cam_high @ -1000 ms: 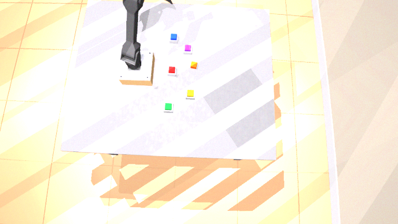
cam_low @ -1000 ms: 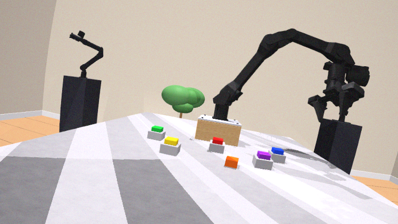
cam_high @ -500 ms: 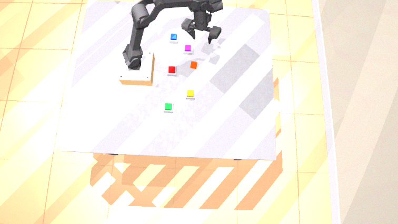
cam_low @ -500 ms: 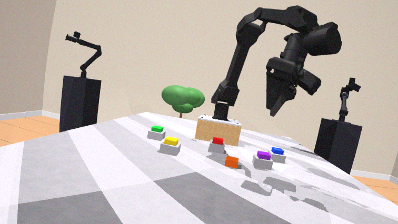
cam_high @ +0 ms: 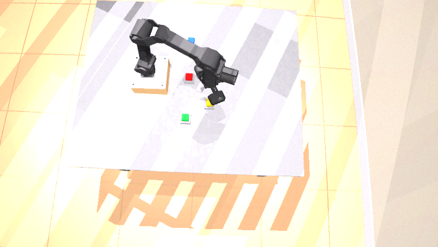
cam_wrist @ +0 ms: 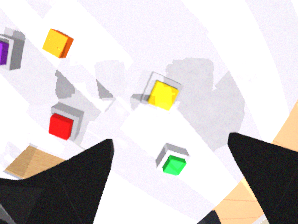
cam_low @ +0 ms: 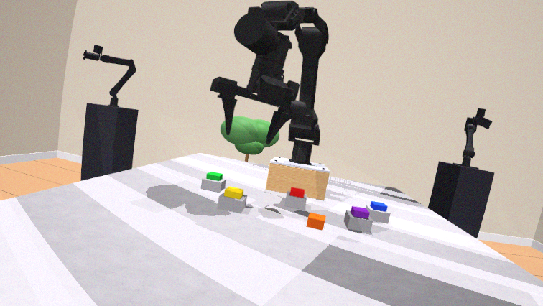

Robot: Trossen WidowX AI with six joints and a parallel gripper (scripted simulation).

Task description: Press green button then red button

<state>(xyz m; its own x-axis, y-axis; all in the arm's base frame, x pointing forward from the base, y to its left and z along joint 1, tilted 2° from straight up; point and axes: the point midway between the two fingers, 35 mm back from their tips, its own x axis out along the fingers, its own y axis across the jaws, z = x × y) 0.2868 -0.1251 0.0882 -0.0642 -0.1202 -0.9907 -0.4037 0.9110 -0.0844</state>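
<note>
My gripper tip is 110 mm past the green button, 80 mm to the left of it and 110 mm above it. The rest, counted from my gripper tip: yellow button (10 mm ahead, 10 mm to the right, 110 mm below); red button (90 mm behind, 120 mm to the left, 110 mm below); orange block (30 mm ahead, 160 mm to the left, 130 mm below).
</note>
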